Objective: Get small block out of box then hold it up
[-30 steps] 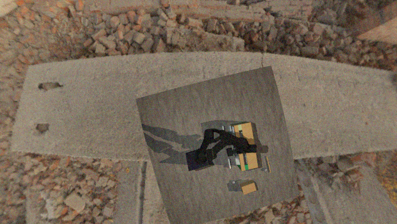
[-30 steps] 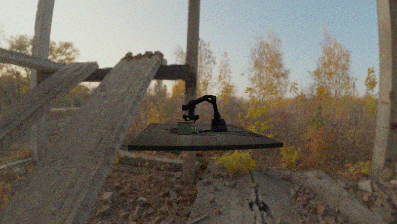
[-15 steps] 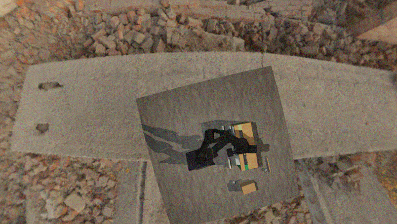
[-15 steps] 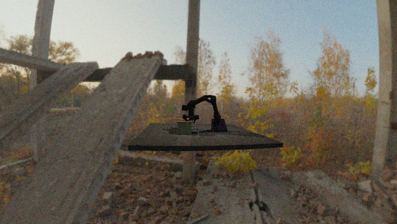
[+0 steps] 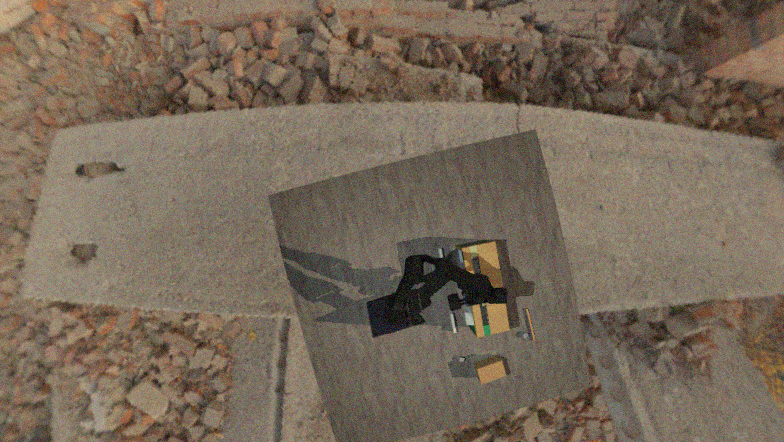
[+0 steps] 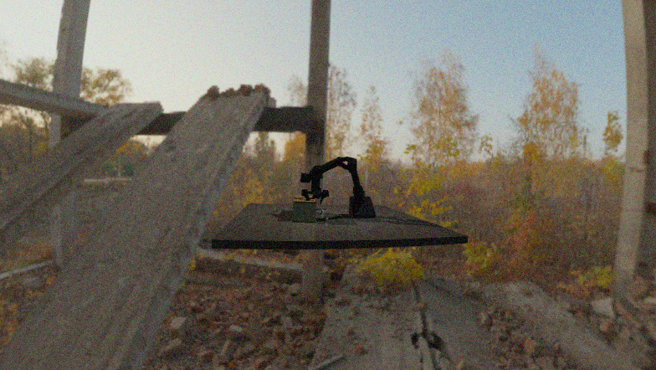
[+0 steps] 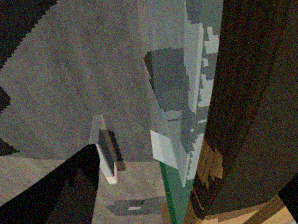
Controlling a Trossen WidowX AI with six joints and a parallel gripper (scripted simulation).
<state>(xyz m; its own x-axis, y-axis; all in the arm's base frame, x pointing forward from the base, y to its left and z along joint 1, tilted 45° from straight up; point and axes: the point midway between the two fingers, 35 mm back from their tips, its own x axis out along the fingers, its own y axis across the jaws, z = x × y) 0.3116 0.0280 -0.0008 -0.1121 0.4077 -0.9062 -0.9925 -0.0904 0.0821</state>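
Now: gripper tip 40 mm short of the box, 40 mm to the right of it and 20 mm above it. Round my gripper tip: tan piece: 60 mm ahead, 360 mm to the right, 60 mm below.
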